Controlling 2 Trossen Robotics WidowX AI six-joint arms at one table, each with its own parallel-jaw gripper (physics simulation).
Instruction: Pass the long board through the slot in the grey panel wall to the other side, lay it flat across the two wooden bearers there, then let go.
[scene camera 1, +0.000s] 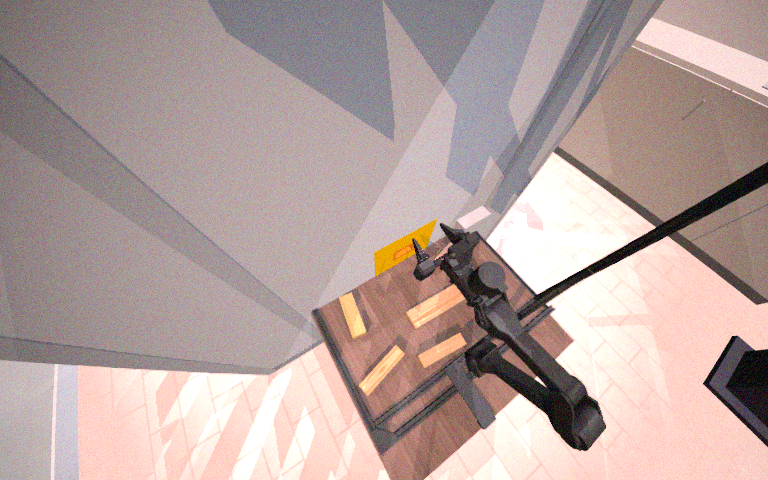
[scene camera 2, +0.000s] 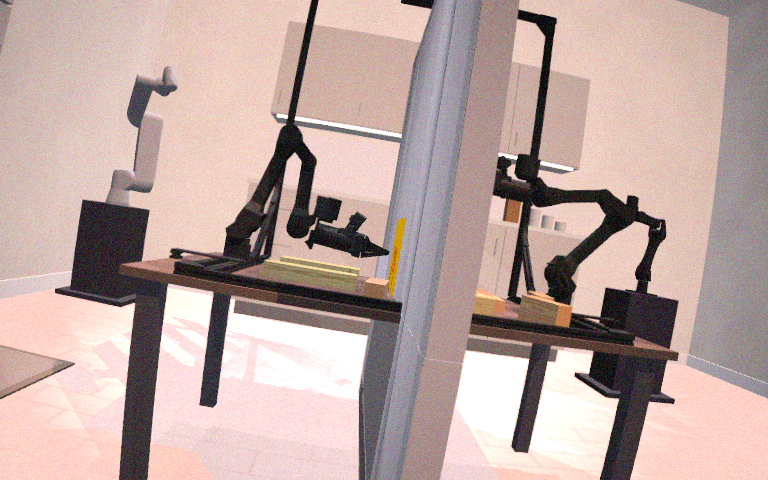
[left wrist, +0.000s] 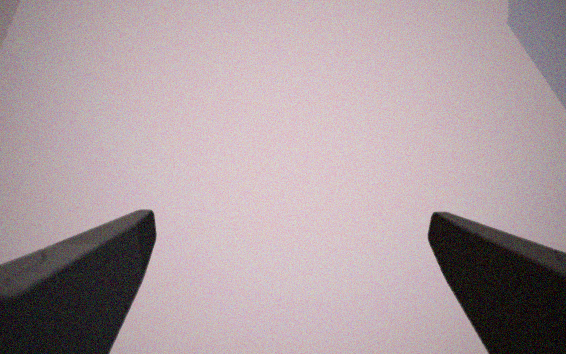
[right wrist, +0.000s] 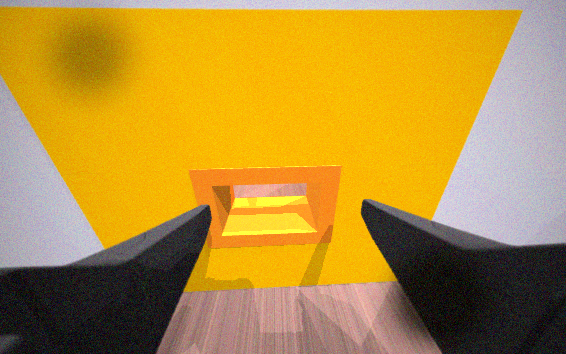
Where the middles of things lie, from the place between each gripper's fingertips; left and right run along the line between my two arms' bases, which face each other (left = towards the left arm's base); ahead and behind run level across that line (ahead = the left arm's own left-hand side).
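Labels:
From my left hand, the framed slot (right wrist: 287, 220) is 110 mm to the right, 10 mm behind and 250 mm below. My right hand's 1 cm past that slot now, 5 cm to the right of it and 2 cm above it.

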